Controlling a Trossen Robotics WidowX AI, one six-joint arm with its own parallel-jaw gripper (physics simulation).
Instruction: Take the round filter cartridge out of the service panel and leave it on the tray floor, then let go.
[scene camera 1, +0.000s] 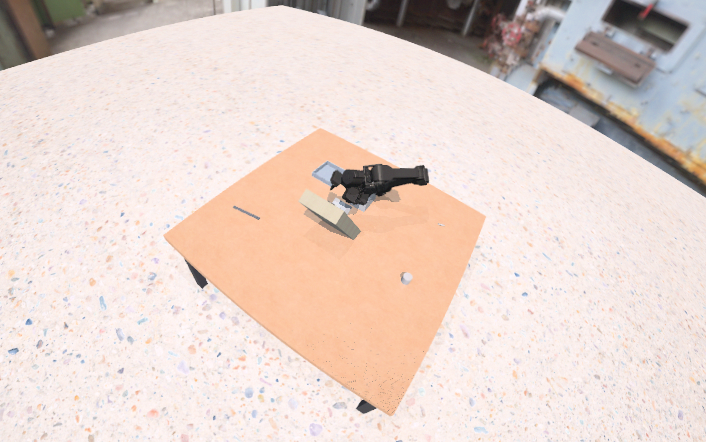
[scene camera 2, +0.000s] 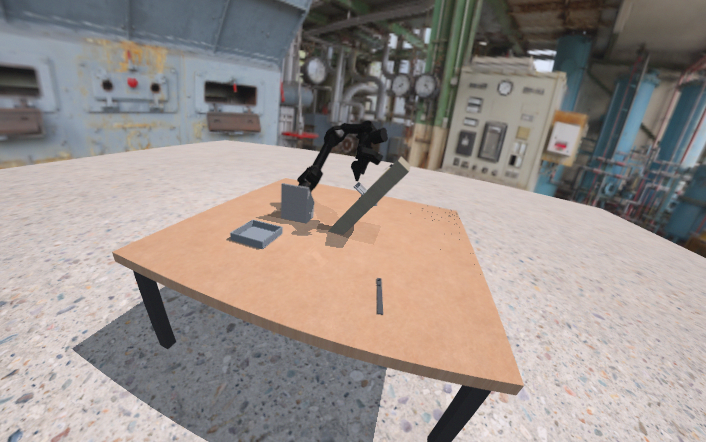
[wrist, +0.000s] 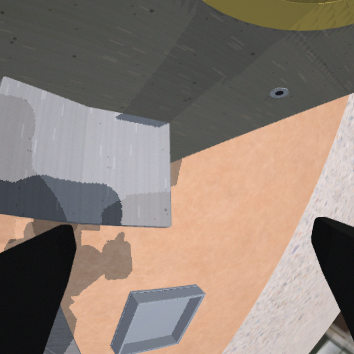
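Note:
The service panel is a thick olive-grey board leaning at a slant. A light grey bent plate sticks out from its face. A yellow ring shows in part at the wrist view's top edge. I cannot make out the round filter cartridge in the panel. The blue-grey tray lies on the table, low in the wrist view. My gripper is open and empty, above the table beside the panel's face; the arm partly hides it in scene camera 1.
A grey upright block stands near the arm's base, behind the tray in scene camera 2. A thin dark bar lies on the table. A small white cylinder and a tiny pale item are on the table's other side.

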